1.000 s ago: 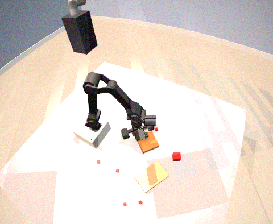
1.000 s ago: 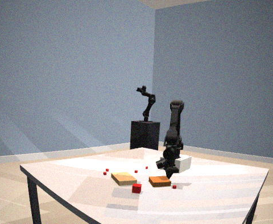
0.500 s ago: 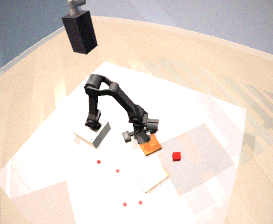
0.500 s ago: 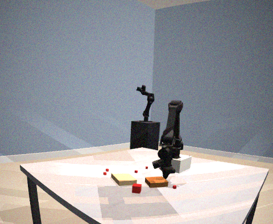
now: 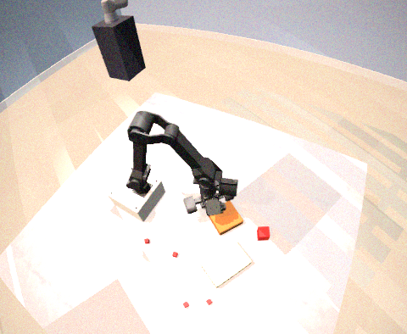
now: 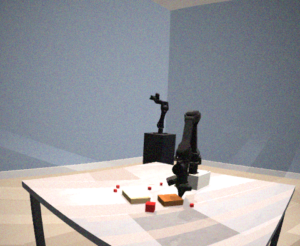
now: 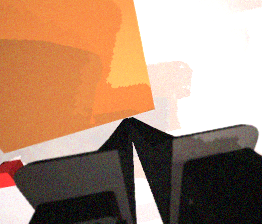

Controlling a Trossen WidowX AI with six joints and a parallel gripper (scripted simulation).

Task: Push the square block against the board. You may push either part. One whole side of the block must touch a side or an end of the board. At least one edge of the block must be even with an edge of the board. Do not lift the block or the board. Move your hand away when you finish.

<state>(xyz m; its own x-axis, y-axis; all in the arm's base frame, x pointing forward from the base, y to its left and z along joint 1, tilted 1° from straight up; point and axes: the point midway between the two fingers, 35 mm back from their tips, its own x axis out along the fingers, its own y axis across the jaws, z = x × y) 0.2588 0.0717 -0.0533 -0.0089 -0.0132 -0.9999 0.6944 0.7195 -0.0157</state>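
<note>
My gripper tip is now 7 cm short of the orange square block, 1 cm to the left of it and 1 cm below it. Round my gripper tip: pale cream board 18 cm to the right, 15 cm ahead, 1 cm above; then red cube 23 cm ahead, 2 cm to the right, 1 cm above.
</note>
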